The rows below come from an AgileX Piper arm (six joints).
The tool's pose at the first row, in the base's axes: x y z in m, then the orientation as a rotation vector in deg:
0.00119, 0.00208, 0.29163, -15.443, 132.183, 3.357
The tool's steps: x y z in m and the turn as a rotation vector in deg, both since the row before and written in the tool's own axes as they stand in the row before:
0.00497, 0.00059, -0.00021, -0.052, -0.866, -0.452
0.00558, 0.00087, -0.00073, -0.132, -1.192, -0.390
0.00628, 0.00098, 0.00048, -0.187, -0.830, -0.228
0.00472, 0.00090, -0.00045, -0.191, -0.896, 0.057
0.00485, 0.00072, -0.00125, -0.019, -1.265, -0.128
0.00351, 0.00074, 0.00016, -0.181, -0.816, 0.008
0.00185, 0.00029, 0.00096, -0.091, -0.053, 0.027
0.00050, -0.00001, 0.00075, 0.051, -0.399, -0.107
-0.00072, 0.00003, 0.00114, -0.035, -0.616, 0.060
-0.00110, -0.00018, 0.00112, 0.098, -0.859, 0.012
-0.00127, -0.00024, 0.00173, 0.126, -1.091, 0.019
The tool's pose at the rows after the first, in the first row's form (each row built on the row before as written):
-0.00237, 0.00176, 0.28812, -15.913, 131.257, 3.295
-0.00671, 0.00150, 0.28444, -16.321, 130.018, 3.398
-0.01054, 0.00136, 0.27935, -16.603, 129.164, 3.599
-0.01401, 0.00129, 0.27600, -16.559, 128.289, 3.962
-0.01808, 0.00091, 0.27301, -16.593, 127.014, 4.079
-0.02020, 0.00101, 0.27012, -16.607, 126.210, 4.390
-0.02059, 0.00111, 0.26805, -16.623, 126.164, 4.512
-0.02029, 0.00113, 0.26720, -16.673, 125.750, 4.448
-0.01899, 0.00147, 0.26709, -16.567, 125.149, 4.599
-0.01744, 0.00167, 0.26732, -16.415, 124.297, 4.609
-0.01530, 0.00194, 0.26737, -16.217, 123.216, 4.622

